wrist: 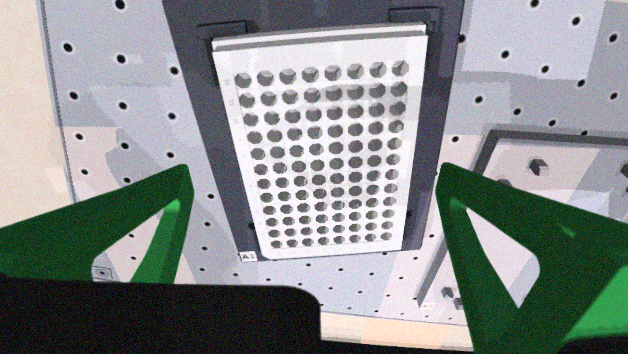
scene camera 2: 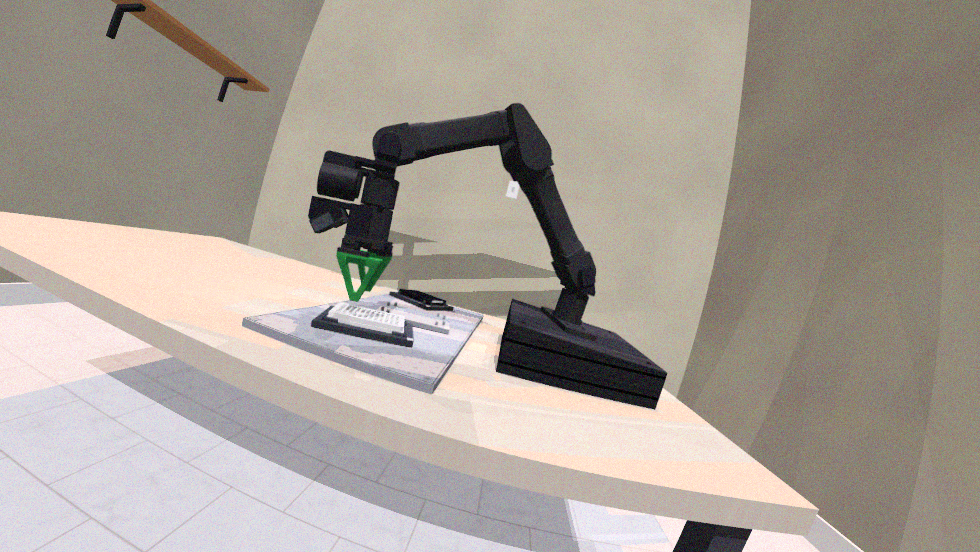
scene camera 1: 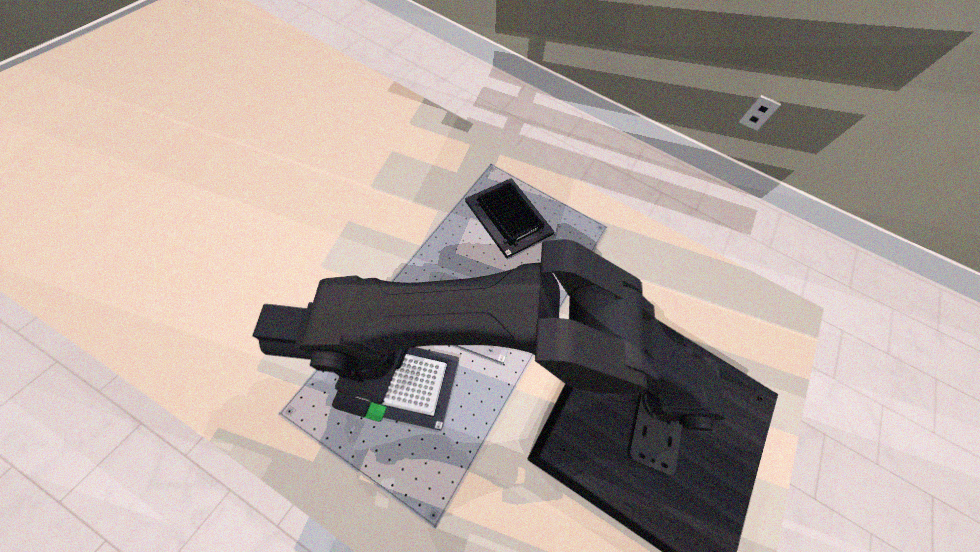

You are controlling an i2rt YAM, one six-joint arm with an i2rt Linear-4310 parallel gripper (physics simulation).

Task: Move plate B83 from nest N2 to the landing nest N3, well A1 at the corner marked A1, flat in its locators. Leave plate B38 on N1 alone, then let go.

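A white 96-well plate (scene camera 1: 418, 384) (scene camera 2: 370, 316) (wrist: 325, 150) lies in a dark nest (scene camera 1: 447, 385) (wrist: 431, 125), whose A1 tag shows at its lower left corner in the wrist view. My gripper (scene camera 2: 361, 294) (wrist: 314, 177) is open and empty above this plate, with one green finger out past each long side in the wrist view. A light, empty nest with small locator pins (scene camera 1: 486, 353) (scene camera 2: 435, 326) (wrist: 575, 162) lies beside it, partly hidden by the arm in scene camera 1. A black plate (scene camera 1: 510, 211) (scene camera 2: 419, 298) sits in another dark nest (scene camera 1: 489, 224). Plate numbers are not readable.
The nests stand on a perforated grey board (scene camera 1: 473, 425) (scene camera 2: 384, 360) (wrist: 120, 82) on a wooden table (scene camera 1: 171, 171) (scene camera 2: 171, 274). The arm's black base (scene camera 1: 713, 445) (scene camera 2: 582, 363) stands beside the board. The forearm (scene camera 1: 438, 312) passes over the board's middle.
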